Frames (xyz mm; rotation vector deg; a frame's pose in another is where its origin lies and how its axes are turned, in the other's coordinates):
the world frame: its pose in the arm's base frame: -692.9 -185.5 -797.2 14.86 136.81 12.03
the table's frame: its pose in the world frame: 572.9 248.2 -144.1 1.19 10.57 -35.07
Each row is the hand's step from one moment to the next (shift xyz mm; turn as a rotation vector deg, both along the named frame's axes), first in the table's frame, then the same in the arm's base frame.
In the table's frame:
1: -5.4 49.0 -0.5 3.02 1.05 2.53
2: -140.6 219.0 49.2 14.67 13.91 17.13
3: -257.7 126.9 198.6 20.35 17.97 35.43
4: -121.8 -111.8 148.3 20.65 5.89 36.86
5: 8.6 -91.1 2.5 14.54 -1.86 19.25
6: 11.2 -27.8 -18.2 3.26 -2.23 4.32
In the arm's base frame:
1: -12.5 47.5 -4.7 -1.33 -0.02 -3.85
2: 62.1 257.4 -4.7 -6.84 8.30 -24.22
3: 263.8 222.0 -55.6 -2.78 10.83 -43.21
4: 211.3 -52.0 -44.4 1.79 -0.43 -42.62
5: 25.1 -87.6 8.2 -0.32 -6.19 -23.39
6: -9.1 -30.8 14.1 0.54 -3.07 -4.95

